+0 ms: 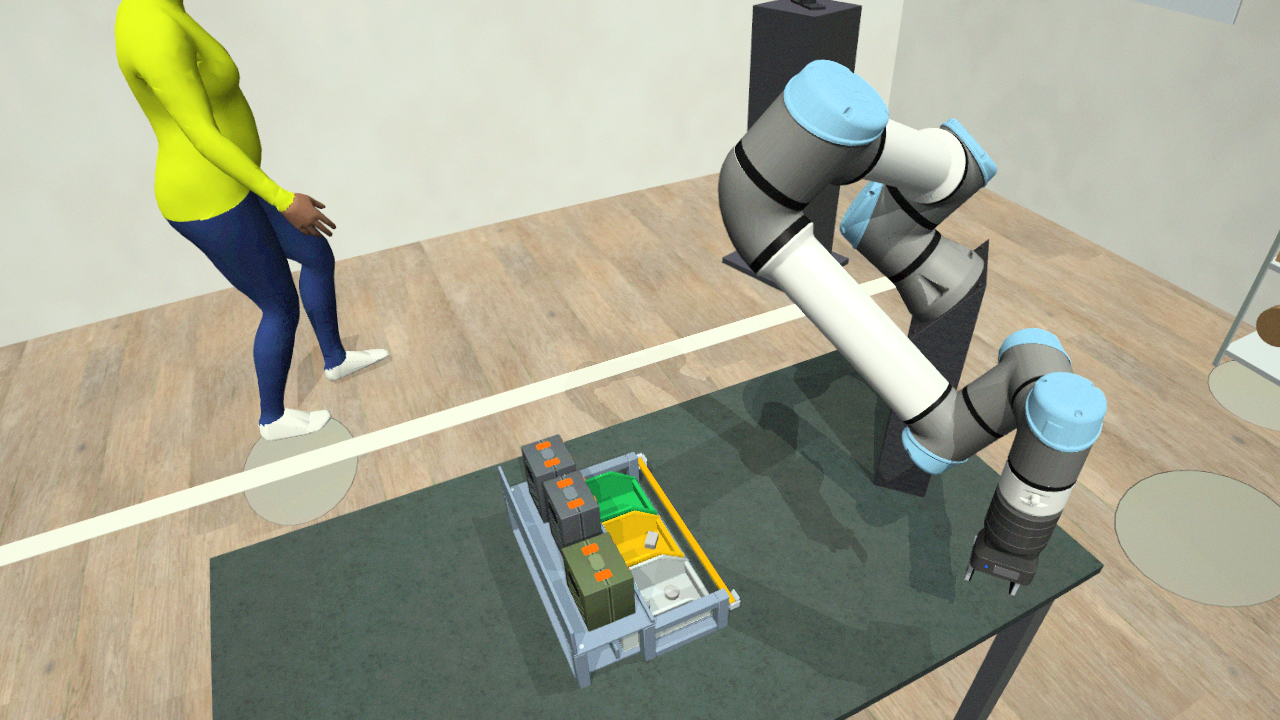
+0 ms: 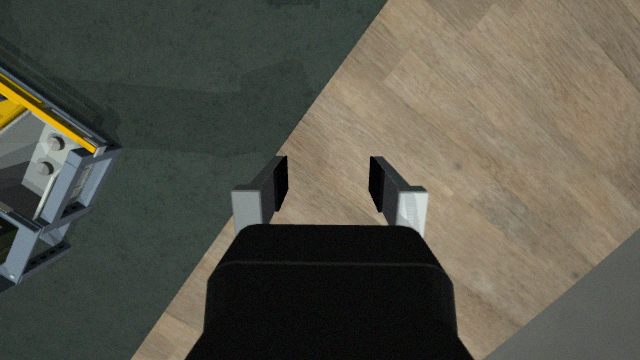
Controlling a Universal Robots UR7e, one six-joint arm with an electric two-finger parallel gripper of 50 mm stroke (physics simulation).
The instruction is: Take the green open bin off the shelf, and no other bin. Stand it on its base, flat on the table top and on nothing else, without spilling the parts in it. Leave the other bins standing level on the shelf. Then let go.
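Places are measured from the arm's base along level axes (x back, y left, z down), in metres.
Where they show: gripper, fingertip midpoint: (image 1: 990, 581) (image 2: 328, 173); arm's base, link origin: (image 1: 949, 289).
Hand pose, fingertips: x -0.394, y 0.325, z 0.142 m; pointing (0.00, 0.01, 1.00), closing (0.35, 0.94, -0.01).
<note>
Things, the pixels of their centre, and the offset from my fingertips. "spot": a spot on its surface instead. Level surfaces: height alone.
- green open bin, body centre: (image 1: 605, 508) dx -0.160, dy -0.635, dz +0.244 m
- grey shelf, surface spot: (image 1: 689, 628) spot: dx -0.214, dy -0.352, dz +0.272 m
- yellow bin, body centre: (image 1: 628, 550) dx -0.194, dy -0.528, dz +0.244 m
- white bin, body centre: (image 1: 656, 597) (image 2: 40, 169) dx -0.225, dy -0.420, dz +0.244 m
- dark green table, surface height: dz +0.288 m
- olive case, body centre: (image 1: 598, 580) dx -0.320, dy -0.449, dz +0.138 m
- yellow bar, body centre: (image 1: 680, 524) dx -0.093, dy -0.497, dz +0.228 m
The green open bin (image 1: 619, 495) is at the far end of the grey shelf (image 1: 689, 628) (image 2: 70, 187), partly hidden by a dark case; its parts do not show. The yellow bin (image 1: 626, 535) (image 2: 9, 113) stands beside it with a light part inside. The white bin (image 1: 657, 577) (image 2: 30, 165) is at the near end and holds round parts. The shelf stands on the dark green table (image 1: 358, 617) (image 2: 180, 120). My gripper (image 1: 992, 582) (image 2: 328, 173) is open and empty, pointing down above the table's right edge, well to the right of the shelf and bins.
Two dark grey cases (image 1: 546, 465) (image 1: 571, 508) and an olive case (image 1: 597, 582) stand on the shelf's back level. A yellow bar (image 1: 684, 528) (image 2: 47, 113) runs along the shelf's front. A person (image 1: 205, 134) stands beyond the table, near a white floor line (image 1: 537, 387).
</note>
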